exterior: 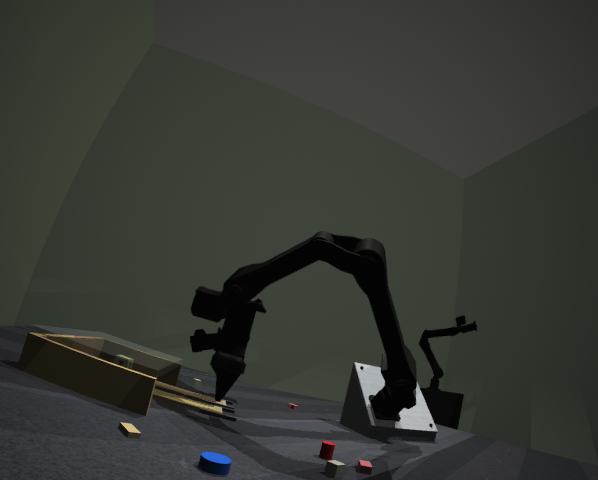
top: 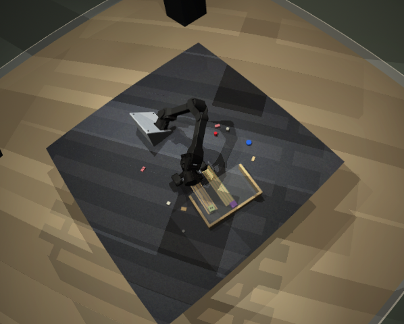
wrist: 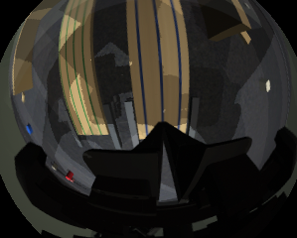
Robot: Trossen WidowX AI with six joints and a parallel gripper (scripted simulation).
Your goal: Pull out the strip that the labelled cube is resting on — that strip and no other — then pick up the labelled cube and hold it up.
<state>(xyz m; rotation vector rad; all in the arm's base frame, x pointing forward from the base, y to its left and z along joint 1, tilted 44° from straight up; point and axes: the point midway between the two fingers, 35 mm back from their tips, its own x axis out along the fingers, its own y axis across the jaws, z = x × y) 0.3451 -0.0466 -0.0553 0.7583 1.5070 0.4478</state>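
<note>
Right now the tan strip is 10 cm ahead of my gripper tip and 2 cm to the right of it. The rest, counted from my gripper tip: blue disc 7 cm ahead, 38 cm to the left; then red cylinder 11 cm behind, 28 cm to the left, 1 cm above; then labelled cube 20 cm ahead, 4 cm to the right, 1 cm above.
</note>
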